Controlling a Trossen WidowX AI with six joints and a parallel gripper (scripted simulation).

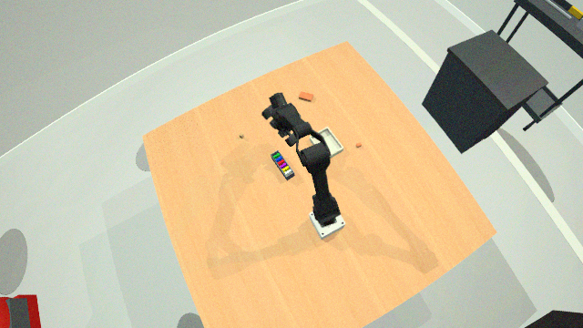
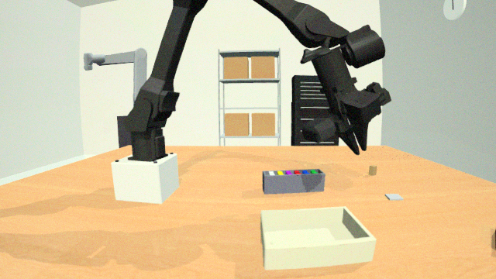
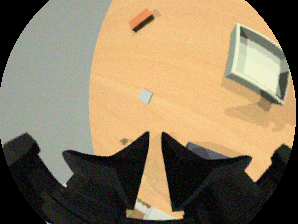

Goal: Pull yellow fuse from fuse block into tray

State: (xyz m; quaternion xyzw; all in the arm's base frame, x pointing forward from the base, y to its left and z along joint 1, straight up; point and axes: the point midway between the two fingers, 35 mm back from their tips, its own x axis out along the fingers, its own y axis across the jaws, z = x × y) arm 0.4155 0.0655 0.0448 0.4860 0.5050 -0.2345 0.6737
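Right now my gripper tip is 16 cm past the yellow fuse, 7 cm above it and 2 cm to the right of it. The rest, counted from my gripper tip: flat grey tile 9 cm below, 8 cm ahead; then cream tray 19 cm to the right, 10 cm behind, 9 cm below; then small tan cube 17 cm to the left, 8 cm below, 8 cm ahead.
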